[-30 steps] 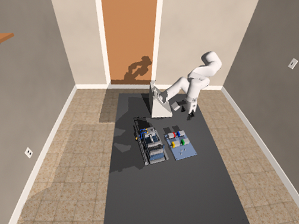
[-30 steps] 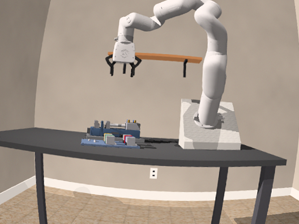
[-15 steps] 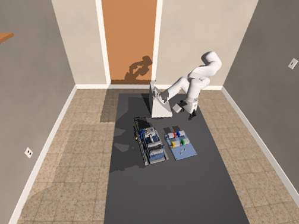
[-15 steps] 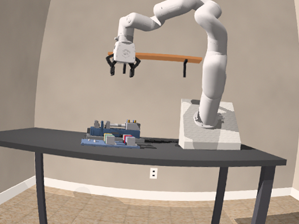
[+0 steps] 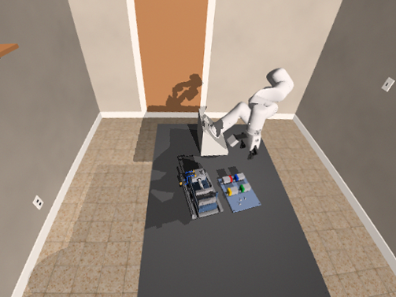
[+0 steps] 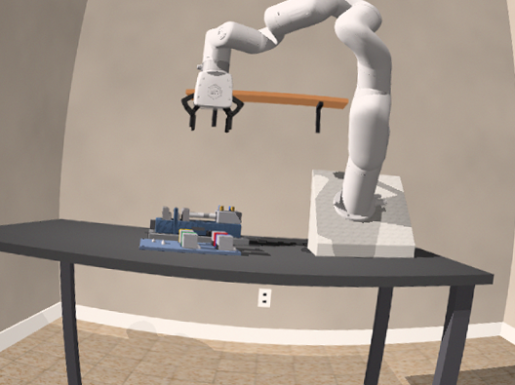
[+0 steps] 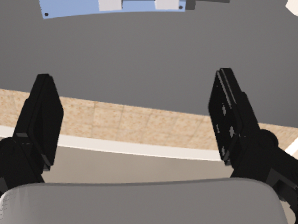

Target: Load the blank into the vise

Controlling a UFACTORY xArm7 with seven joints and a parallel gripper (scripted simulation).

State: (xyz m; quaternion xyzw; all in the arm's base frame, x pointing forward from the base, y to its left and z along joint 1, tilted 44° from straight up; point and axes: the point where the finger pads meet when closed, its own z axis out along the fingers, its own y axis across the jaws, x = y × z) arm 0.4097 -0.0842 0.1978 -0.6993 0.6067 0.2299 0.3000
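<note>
The blue infeed plate is 320 mm below my hand, 40 mm ahead of it and 10 mm to the left of it. Also, from my hand: green-end blank 290 mm below, 50 mm to the left, 30 mm ahead; red-ended blank 290 mm below, 50 mm to the right, 40 mm behind; blue-end blank 290 mm below, 60 mm behind, 40 mm to the left.
</note>
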